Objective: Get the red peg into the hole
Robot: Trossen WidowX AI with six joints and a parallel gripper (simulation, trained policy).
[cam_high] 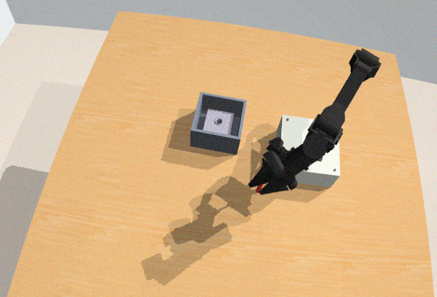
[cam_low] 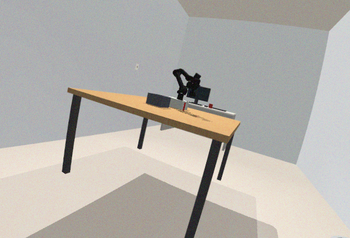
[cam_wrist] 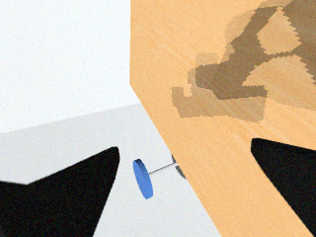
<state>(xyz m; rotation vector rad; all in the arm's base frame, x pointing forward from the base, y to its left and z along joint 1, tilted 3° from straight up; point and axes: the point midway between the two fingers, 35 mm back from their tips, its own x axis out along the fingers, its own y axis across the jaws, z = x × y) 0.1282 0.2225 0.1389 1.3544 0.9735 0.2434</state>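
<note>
Now: gripper tip 16 cm above the red peg, 10 cm to the left of it and 2 cm past it. Also, from my gripper tip: pale plate 27 cm to the right, 18 cm ahead, 16 cm below; grey box 27 cm to the right, 18 cm below, 18 cm ahead.
</note>
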